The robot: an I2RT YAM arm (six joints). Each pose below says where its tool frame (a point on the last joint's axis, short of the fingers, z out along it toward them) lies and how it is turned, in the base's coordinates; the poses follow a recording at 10 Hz.
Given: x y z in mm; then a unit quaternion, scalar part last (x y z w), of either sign.
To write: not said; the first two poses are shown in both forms.
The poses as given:
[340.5, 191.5, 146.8, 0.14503, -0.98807, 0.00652, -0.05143]
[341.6, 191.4, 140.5, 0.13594, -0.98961, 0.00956, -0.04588]
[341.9, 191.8, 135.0, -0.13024, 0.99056, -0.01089, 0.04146]
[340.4, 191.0, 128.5, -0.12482, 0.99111, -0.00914, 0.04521]
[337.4, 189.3, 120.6, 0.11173, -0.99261, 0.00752, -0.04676]
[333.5, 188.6, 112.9, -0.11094, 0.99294, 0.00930, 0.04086]
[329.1, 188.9, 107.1, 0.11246, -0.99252, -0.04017, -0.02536]
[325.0, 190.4, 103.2, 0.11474, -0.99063, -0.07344, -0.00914]
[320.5, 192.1, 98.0, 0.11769, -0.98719, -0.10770, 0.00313]
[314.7, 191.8, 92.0, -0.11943, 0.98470, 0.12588, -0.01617]
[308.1, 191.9, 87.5, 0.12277, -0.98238, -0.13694, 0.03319]
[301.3, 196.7, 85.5, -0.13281, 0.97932, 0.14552, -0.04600]
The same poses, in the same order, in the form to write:
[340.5, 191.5, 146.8, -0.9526, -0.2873, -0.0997, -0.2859, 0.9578, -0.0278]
[341.6, 191.4, 140.5, -0.9588, -0.2699, -0.0882, -0.2682, 0.9629, -0.0314]
[341.9, 191.8, 135.0, -0.9626, -0.2589, -0.0793, -0.2571, 0.9658, -0.0324]
[340.4, 191.0, 128.5, -0.9648, -0.2482, -0.0873, -0.2466, 0.9687, -0.0294]
[337.4, 189.3, 120.6, -0.9707, -0.2225, -0.0911, -0.2211, 0.9749, -0.0254]
[333.5, 188.6, 112.9, -0.9720, -0.2196, -0.0832, -0.2211, 0.9752, 0.0094]
[329.1, 188.9, 107.1, -0.9734, -0.2212, -0.0594, -0.2253, 0.9715, 0.0740]
[325.0, 190.4, 103.2, -0.9735, -0.2260, -0.0350, -0.2287, 0.9629, 0.1434]
[320.5, 192.1, 98.0, -0.9723, -0.2330, -0.0192, -0.2317, 0.9491, 0.2134]
[314.7, 191.8, 92.0, -0.9710, -0.2393, 0.0018, -0.2311, 0.9398, 0.2518]
[308.1, 191.9, 87.5, -0.9677, -0.2503, 0.0316, -0.2321, 0.9323, 0.2772]
[301.3, 196.7, 85.5, -0.9605, -0.2735, 0.0514, -0.2467, 0.9224, 0.2972]

